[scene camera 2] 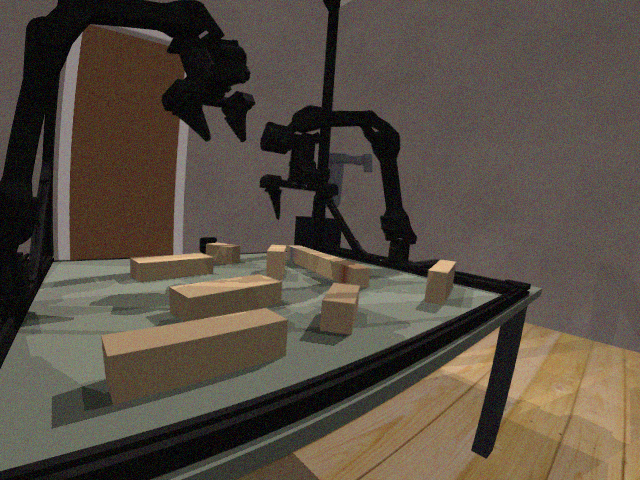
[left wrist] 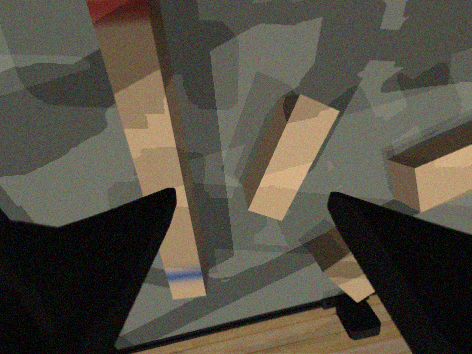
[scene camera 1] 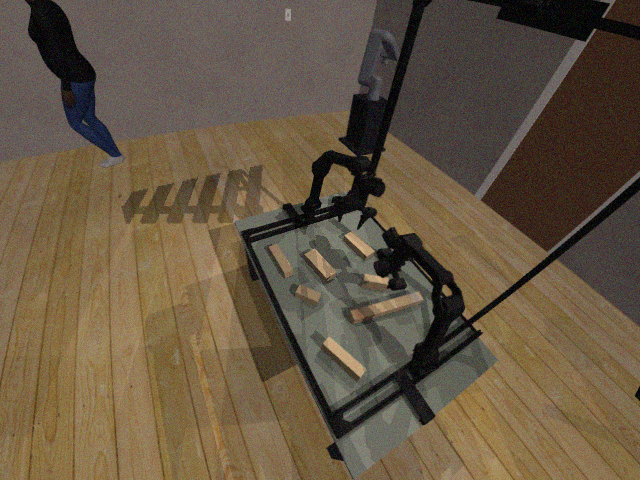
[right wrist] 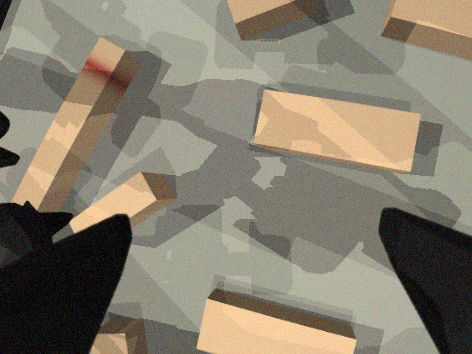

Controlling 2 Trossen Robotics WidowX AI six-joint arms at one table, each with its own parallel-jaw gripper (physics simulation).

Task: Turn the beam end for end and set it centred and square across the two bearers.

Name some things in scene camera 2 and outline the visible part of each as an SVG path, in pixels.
The left gripper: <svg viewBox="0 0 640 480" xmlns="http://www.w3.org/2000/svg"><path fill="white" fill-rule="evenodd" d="M293 155L289 162L290 169L287 180L282 180L281 176L267 174L261 177L259 187L266 188L264 191L268 192L278 220L280 219L280 197L282 189L279 189L279 187L315 191L317 195L314 196L312 222L315 223L324 203L329 198L338 195L337 184L327 183L330 177L330 169L321 167L320 170L316 169L314 158Z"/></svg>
The right gripper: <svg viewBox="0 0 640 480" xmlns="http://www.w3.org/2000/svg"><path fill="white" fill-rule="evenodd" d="M162 95L165 111L172 111L173 115L178 116L205 141L209 141L211 136L202 109L203 105L221 107L223 114L226 116L224 119L241 142L246 141L246 114L255 105L253 95L236 91L230 97L224 97L225 92L228 93L232 90L232 85L243 84L249 80L250 71L246 64L231 60L225 60L216 64L209 59L197 60L186 68L187 76L184 80L177 79Z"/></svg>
A beam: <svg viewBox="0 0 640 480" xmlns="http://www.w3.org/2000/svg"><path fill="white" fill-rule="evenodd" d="M287 246L287 260L341 284L359 285L360 288L369 287L370 267L307 247Z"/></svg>
